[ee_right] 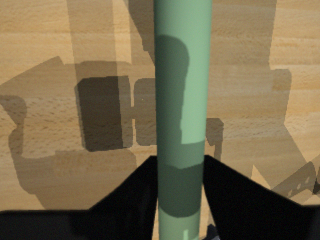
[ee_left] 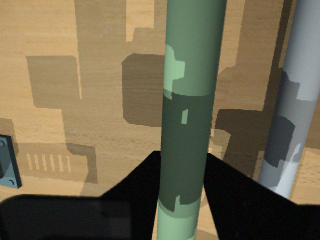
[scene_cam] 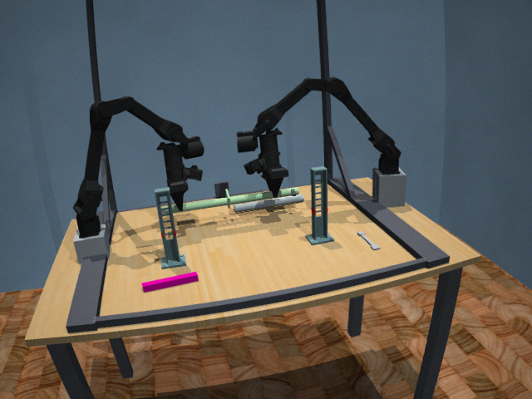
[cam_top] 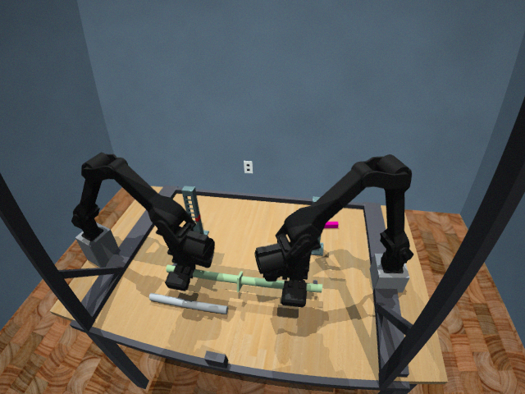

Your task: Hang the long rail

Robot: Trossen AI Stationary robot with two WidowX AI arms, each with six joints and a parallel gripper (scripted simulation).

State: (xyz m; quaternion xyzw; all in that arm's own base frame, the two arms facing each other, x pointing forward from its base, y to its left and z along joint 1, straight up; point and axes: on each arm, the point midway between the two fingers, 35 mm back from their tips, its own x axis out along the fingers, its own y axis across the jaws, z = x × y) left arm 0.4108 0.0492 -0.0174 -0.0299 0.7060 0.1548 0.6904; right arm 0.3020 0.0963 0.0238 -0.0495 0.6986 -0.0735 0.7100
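The grey rod is 70 mm behind my left hand, 10 mm to the left of it and 90 mm below it. The rest, counted from my left hand: long green rail (10 mm ahead, 150 mm to the right, 20 mm below); then small grey wrench (320 mm ahead, 180 mm to the left, 100 mm below); then magenta bar (340 mm ahead, 390 mm to the right, 90 mm below).
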